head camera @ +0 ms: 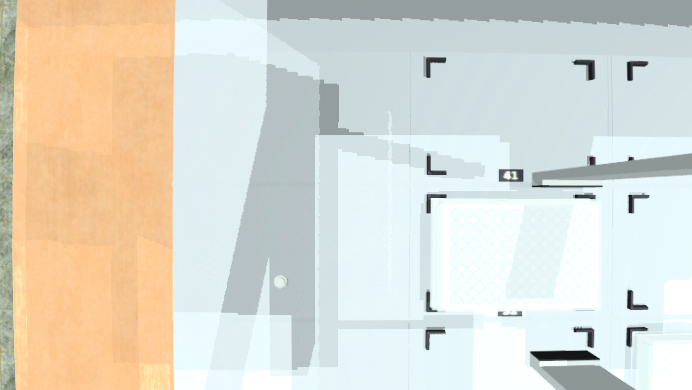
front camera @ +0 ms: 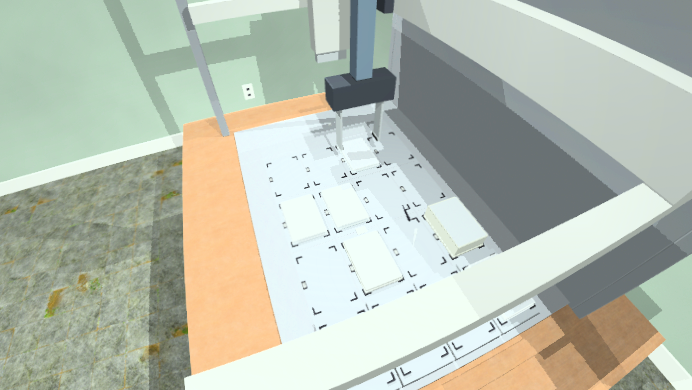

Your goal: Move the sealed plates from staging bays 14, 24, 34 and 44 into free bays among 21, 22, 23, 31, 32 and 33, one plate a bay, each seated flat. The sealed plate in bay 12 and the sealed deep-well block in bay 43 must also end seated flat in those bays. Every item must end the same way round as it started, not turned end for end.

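Frame: origin at the robot's base, x ahead, y right, z down, level; millimetres.
Where they show: gripper, fingertip midpoint: (head camera: 560, 269) (front camera: 358, 141); robot's base, link origin: (front camera: 267, 164).
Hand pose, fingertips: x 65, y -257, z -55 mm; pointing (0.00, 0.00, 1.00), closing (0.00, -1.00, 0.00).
Things, the pixels of their centre, and the offset from my fingertips.
- third plate, body centre: (front camera: 371, 259) dx +327, dy +107, dz +48 mm
- taller deep-well block, body centre: (front camera: 454, 225) dx +327, dy -107, dz +34 mm
A sealed plate (front camera: 362, 155) (head camera: 515, 255) lies in bay 31 and looks flat, its long sides along the bay. My gripper (front camera: 358, 144) (head camera: 566, 270) is open over it, one jaw beyond each long side, and holds nothing. In the front view, a sealed plate (front camera: 303, 218) lies in bay 12, another plate (front camera: 345, 205) in bay 22 and a third plate (front camera: 373, 260) in bay 23. The taller deep-well block (front camera: 457, 224) sits in bay 43. The front beam hides much of bays 14, 24, 34 and 44, so I cannot tell what is there.
The pipetting stage (front camera: 327, 30) is parked behind the gripper. A front beam (front camera: 350, 340) crosses the near deck, and a dark side panel (front camera: 480, 125) stands along the right. Black corner marks (head camera: 585, 67) outline bay 41 beside the plate.
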